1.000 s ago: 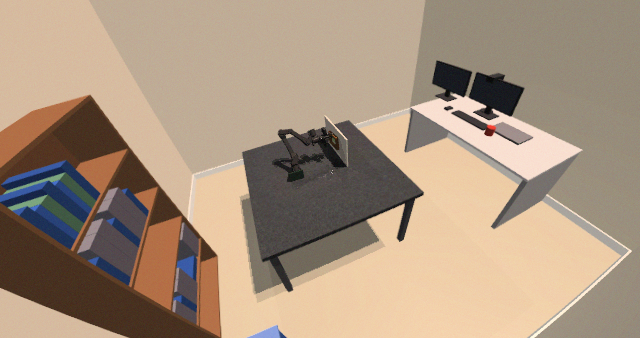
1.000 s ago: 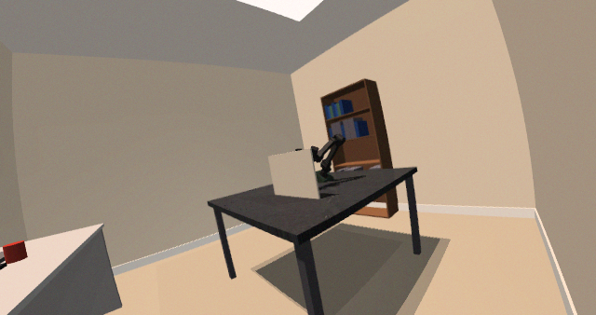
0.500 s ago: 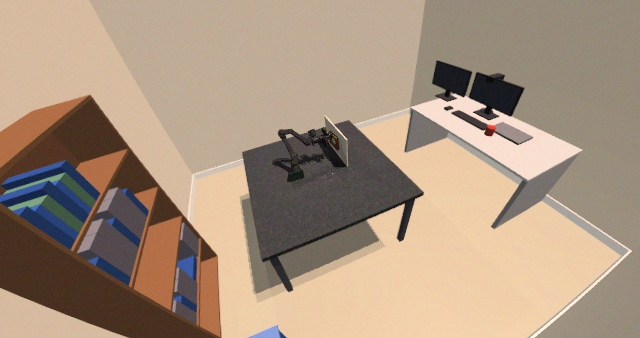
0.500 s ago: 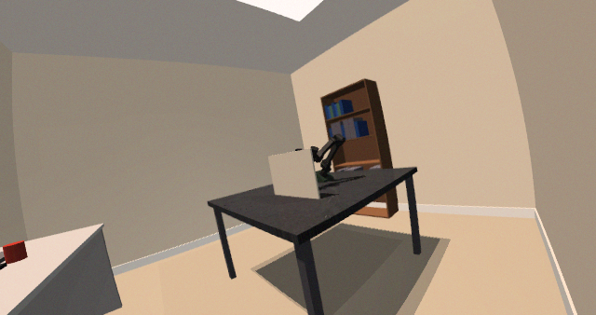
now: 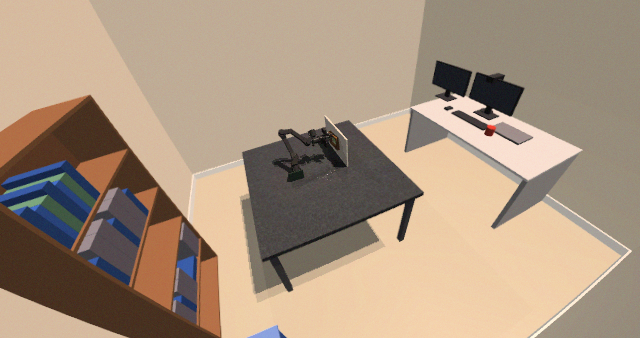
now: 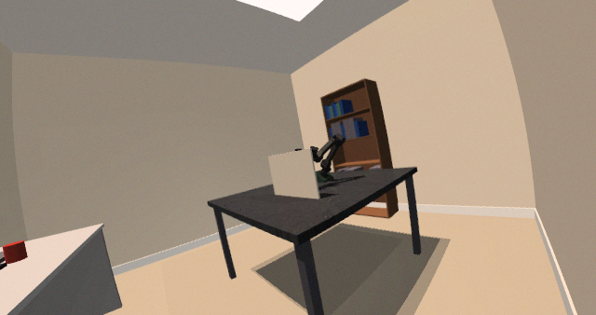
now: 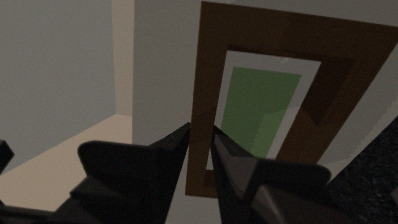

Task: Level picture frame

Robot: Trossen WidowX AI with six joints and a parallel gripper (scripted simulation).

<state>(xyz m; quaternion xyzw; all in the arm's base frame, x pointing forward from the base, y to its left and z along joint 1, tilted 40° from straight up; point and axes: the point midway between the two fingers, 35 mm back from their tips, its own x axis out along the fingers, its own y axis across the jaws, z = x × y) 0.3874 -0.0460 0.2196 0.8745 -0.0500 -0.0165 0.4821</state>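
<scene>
My gripper tip is 1 cm to the left of the picture frame and 5 cm above it.
</scene>
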